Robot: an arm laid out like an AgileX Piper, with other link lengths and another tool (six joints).
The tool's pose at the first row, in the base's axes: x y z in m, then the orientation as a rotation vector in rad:
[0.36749 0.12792 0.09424 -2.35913 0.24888 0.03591]
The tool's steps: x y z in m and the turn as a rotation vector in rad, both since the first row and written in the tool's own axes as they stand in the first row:
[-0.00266 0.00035 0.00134 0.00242 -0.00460 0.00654]
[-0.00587 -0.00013 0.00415 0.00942 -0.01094 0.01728]
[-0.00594 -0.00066 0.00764 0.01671 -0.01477 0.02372]
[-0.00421 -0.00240 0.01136 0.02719 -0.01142 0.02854]
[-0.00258 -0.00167 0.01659 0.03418 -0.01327 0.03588]
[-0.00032 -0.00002 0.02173 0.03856 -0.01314 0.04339]
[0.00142 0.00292 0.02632 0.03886 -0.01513 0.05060]
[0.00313 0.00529 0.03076 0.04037 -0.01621 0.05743]
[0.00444 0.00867 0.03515 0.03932 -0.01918 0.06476]
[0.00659 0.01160 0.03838 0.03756 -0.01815 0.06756]
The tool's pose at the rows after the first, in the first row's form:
[0.36488 0.12905 0.09330 -2.35561 0.25427 0.04415]
[0.36195 0.13188 0.09193 -2.34687 0.26357 0.05581]
[0.36215 0.13469 0.08980 -2.33852 0.26899 0.06239]
[0.36435 0.13820 0.08815 -2.32775 0.27583 0.05933]
[0.36606 0.14104 0.08373 -2.31970 0.28322 0.06404]
[0.36820 0.14308 0.07868 -2.31435 0.29186 0.06685]
[0.36957 0.14391 0.07319 -2.31290 0.29930 0.07257]
[0.37100 0.14505 0.06820 -2.31035 0.30668 0.07687]
[0.37185 0.14551 0.06259 -2.31010 0.31385 0.08397]
[0.37356 0.14534 0.05804 -2.31151 0.31771 0.08434]

